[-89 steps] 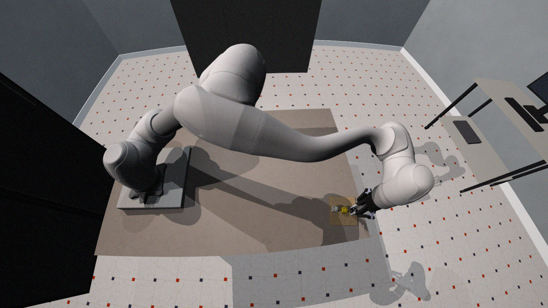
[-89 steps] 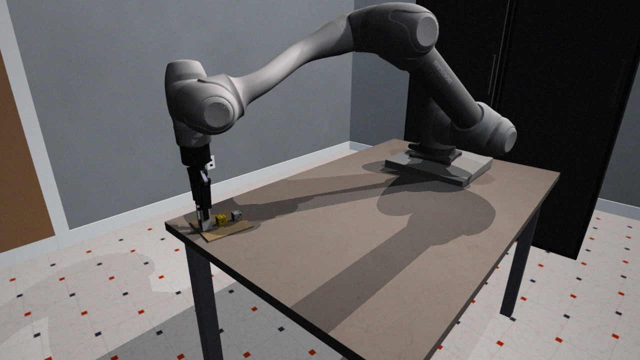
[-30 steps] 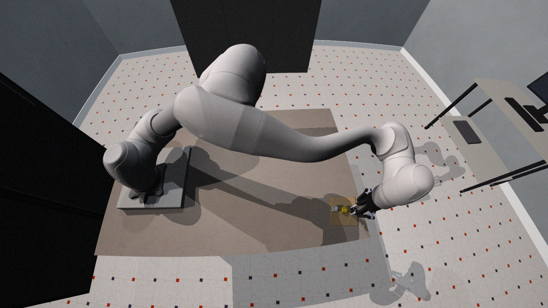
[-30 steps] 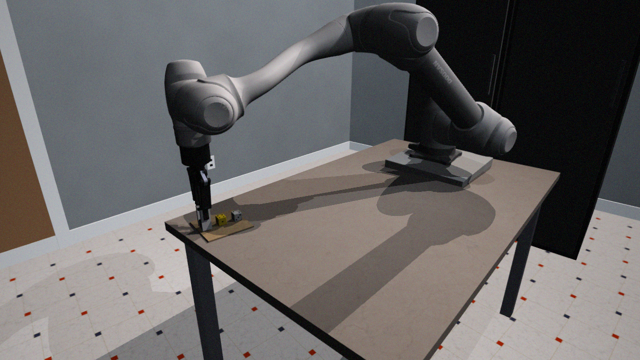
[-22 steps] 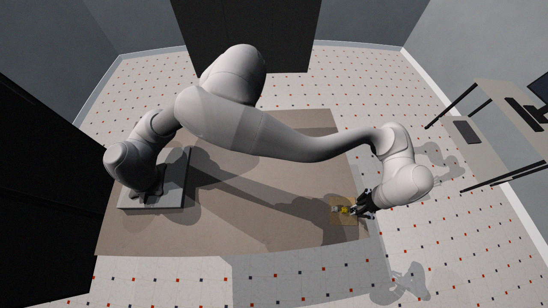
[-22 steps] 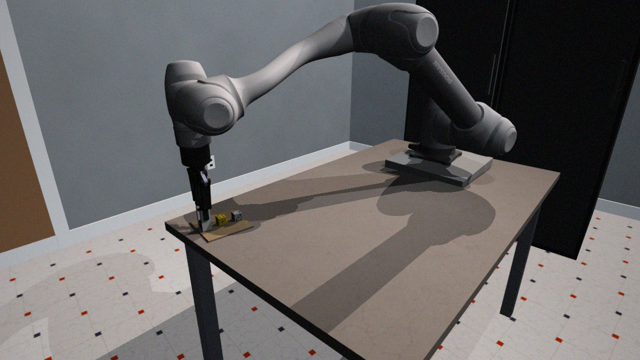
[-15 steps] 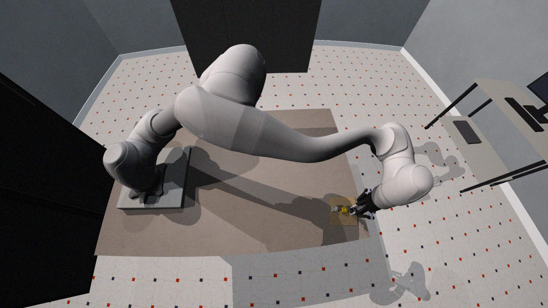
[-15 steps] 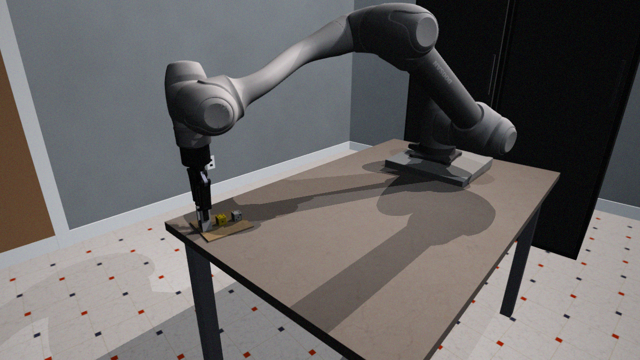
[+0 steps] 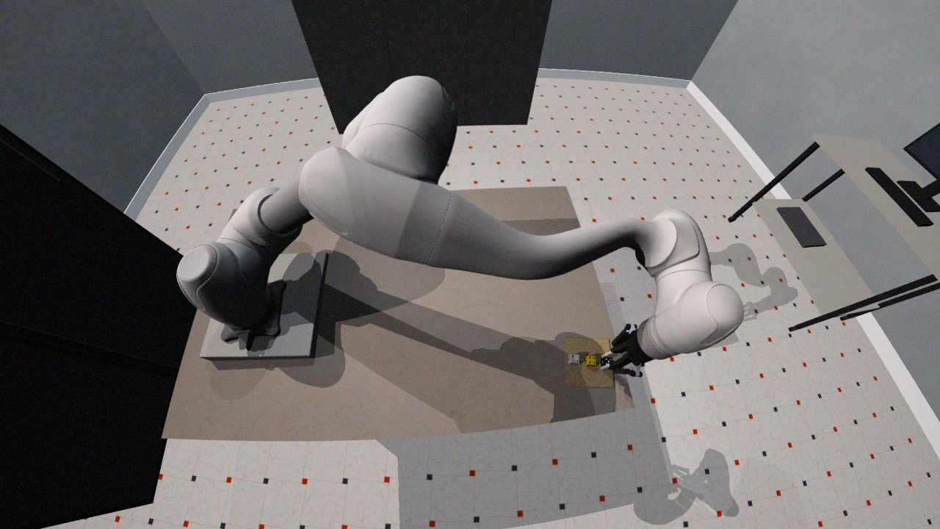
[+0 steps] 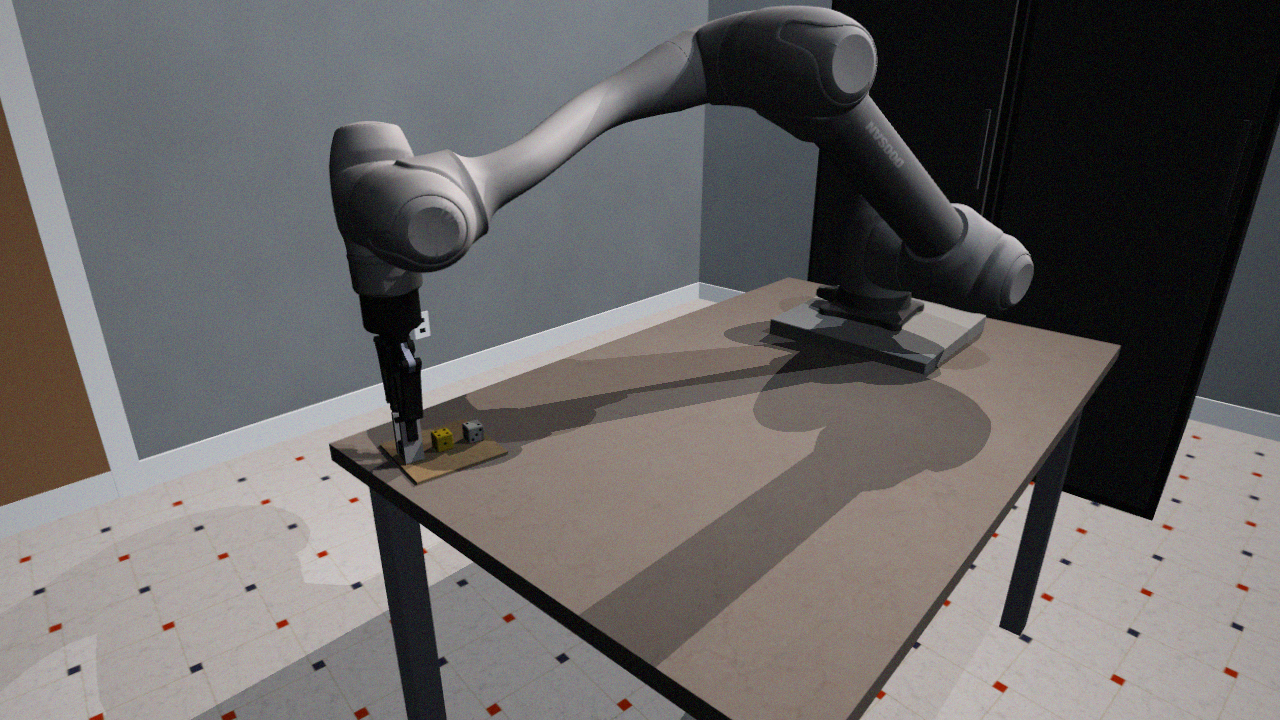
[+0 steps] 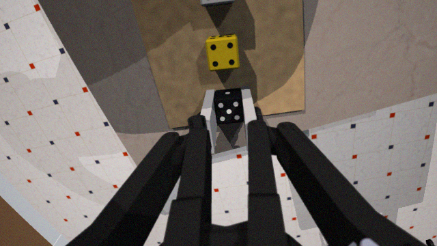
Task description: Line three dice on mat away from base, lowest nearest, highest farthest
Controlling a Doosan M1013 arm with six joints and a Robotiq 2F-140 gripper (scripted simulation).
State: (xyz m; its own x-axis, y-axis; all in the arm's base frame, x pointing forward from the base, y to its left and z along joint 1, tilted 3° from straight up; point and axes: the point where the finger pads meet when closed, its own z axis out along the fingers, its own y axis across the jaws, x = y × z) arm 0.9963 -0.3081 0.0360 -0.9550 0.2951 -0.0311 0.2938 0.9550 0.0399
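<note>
Right now my hand is 2 cm above the black die. Also, from my hand: tan mat: 5 cm behind, 4 cm below, 1 cm to the left; then yellow die: 5 cm behind, 2 cm below, 1 cm to the left; then grey die: 9 cm behind, 3 cm to the left, 2 cm below.
</note>
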